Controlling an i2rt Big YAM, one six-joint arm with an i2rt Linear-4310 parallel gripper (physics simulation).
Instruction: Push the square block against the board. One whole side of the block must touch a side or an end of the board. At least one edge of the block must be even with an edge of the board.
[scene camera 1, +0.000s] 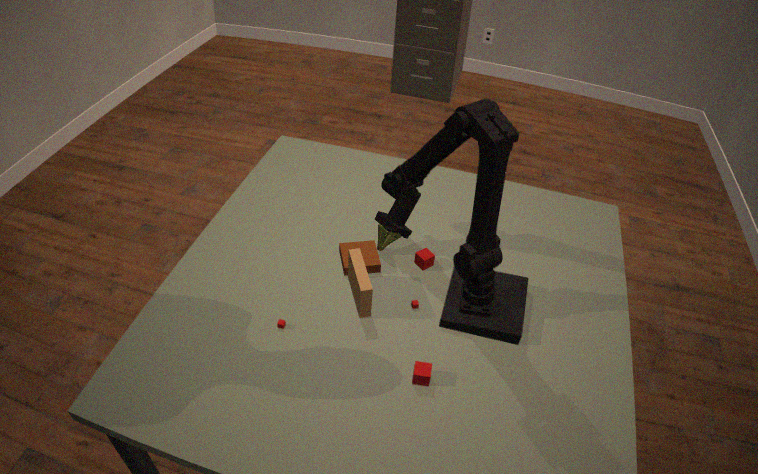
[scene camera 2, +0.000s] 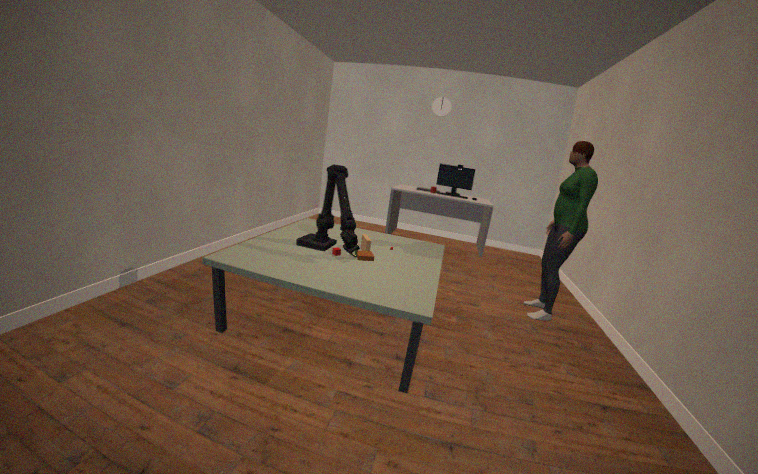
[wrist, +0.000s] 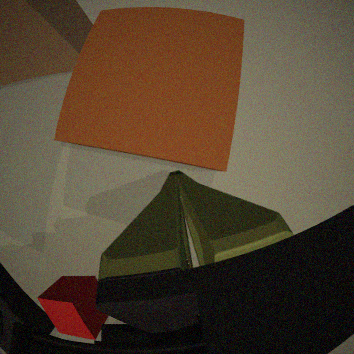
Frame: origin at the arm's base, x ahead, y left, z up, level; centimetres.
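Seen in the pictures: gripper, fingertip midpoint: (scene camera 1: 379, 250) (scene camera 2: 356, 257) (wrist: 176, 179); arm's base, origin of the base link: (scene camera 1: 476, 298) (scene camera 2: 321, 239).
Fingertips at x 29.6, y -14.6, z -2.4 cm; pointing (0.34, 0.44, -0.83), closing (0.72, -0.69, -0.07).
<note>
Pixels of each thing's top centre, then the offset from my fingertips to it. Level surfaces: height alone.
- square block, middle of its top: (wrist: 148, 64) (scene camera 1: 359, 253) (scene camera 2: 365, 253) dx +4.8, dy +4.9, dz +1.9 cm
- board, middle of its top: (scene camera 1: 360, 268) (scene camera 2: 366, 237) dx +1.8, dy +18.2, dz +9.2 cm
- table, its level: dz -1.2 cm
The square block (scene camera 1: 369, 254) (scene camera 2: 365, 256) (wrist: 155, 90) is orange-brown and lies flat on the table. The board (scene camera 1: 360, 271) (scene camera 2: 366, 243) (wrist: 30, 45) is a light tan plank standing on its long narrow side. One end of it is close to the block's left side in the wrist view, at the upper left; whether they touch, and how their edges line up, I cannot tell. My gripper (scene camera 1: 380, 248) (scene camera 2: 355, 254) (wrist: 176, 179) is shut and empty. Its tips point down beside the block's lower side in the wrist view, near its right corner. Contact with the block is unclear.
A larger red cube (scene camera 1: 424, 258) (scene camera 2: 336, 251) (wrist: 70, 310) lies between the block and the arm's base (scene camera 1: 511, 301). Another larger red cube (scene camera 1: 422, 373) and two small red cubes (scene camera 1: 414, 304) (scene camera 1: 281, 323) lie on the table (scene camera 1: 268, 184).
</note>
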